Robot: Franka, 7 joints.
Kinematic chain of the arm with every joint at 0, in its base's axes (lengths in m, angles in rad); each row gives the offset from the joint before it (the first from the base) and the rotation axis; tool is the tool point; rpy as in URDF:
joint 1: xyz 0 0 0.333 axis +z
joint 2: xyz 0 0 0 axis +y
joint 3: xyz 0 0 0.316 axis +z
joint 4: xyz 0.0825 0 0 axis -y
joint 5: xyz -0.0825 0 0.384 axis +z
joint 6: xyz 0 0 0 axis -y
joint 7: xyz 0.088 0 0 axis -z
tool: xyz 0 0 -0.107 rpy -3.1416 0 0
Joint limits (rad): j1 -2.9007..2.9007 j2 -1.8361..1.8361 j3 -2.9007..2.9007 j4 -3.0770..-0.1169 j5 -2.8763..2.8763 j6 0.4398..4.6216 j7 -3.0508..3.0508
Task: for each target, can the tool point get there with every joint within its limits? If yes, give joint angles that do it. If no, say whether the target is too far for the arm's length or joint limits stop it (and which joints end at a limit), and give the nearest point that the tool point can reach.
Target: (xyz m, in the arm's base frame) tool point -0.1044 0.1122 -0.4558
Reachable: no: joint limits stop it (at a limit: joint 2) | nearest point -0.1194 0.1283 -0.3497 | short by 0.108 m
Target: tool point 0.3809 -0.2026 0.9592
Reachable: yes | joints -2.1785 -0.2731 1.5758 -1.0391 -1.5850 1.3797 -2.4538
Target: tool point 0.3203 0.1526 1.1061
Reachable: yes | joints 1.6243 0.1128 -1.5005 -0.6936 2.3840 2.1963 -0.2936
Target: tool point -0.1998 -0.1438 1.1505
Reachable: yes | joints 2.0634 0.1348 2.0906 -0.5427 -1.8988 2.4668 0.5283
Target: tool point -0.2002 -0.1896 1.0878
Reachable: yes | joints 1.7475 -0.0768 1.6392 -0.7317 -0.6449 3.6382 0.9269
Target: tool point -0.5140 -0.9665 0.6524
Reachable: no: too far | nearest point -0.3867 -0.7271 0.5733 | short by 0.282 m
